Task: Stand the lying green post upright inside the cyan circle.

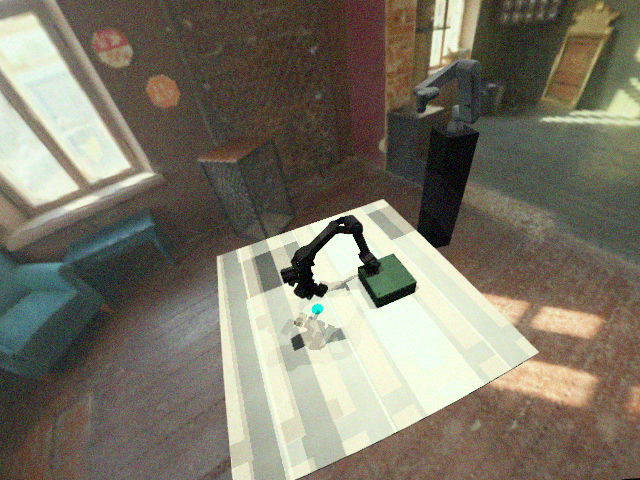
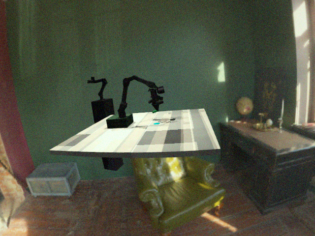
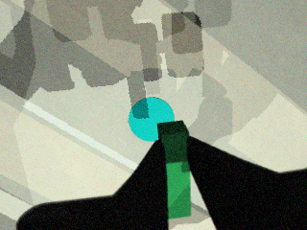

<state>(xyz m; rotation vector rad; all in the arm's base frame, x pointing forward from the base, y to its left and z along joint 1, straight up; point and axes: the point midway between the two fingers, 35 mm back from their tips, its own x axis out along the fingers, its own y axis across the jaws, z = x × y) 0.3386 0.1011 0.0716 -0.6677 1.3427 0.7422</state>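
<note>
Now: gripper tip 13 cm above the cyan circle, 2 cm past it and 1 cm to the left of it. Round my gripper tip: green post 2 cm to the right, 1 cm behind.
</note>
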